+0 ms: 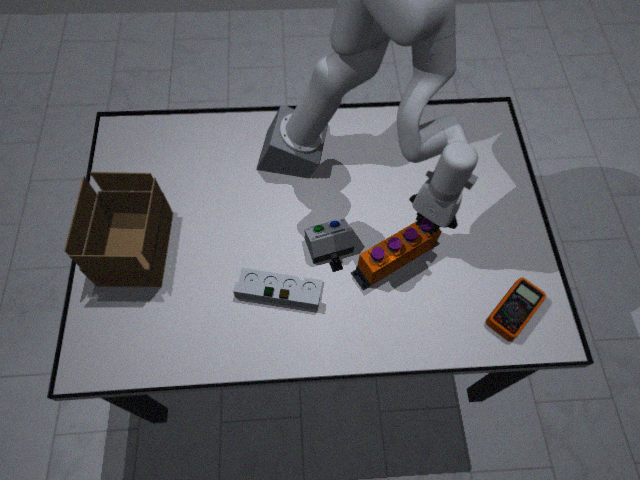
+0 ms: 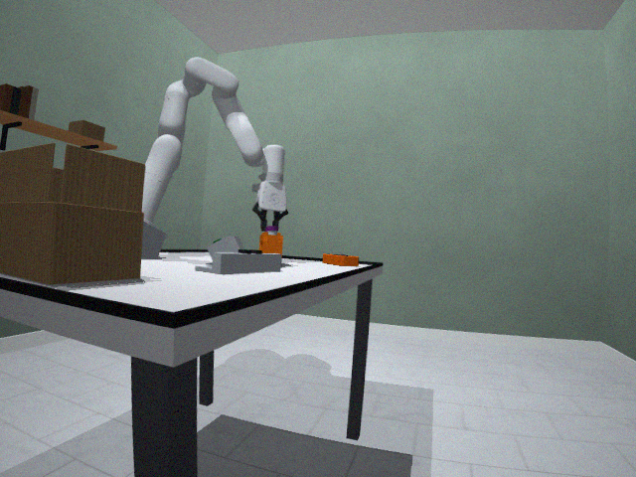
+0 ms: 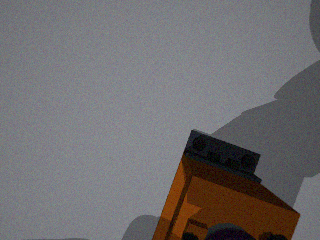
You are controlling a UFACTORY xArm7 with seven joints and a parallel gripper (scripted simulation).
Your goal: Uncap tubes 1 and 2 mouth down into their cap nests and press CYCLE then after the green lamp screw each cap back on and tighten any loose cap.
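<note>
My gripper is now 10 mm above the tube 1. The rest, counted from my hand: blue key: 240 mm to the right, 60 mm below, 20 mm behind; then purple cap: 40 mm to the right, 30 mm ahead, 20 mm below; then grey key housing: 260 mm to the right, 80 mm below, 10 mm ahead.
</note>
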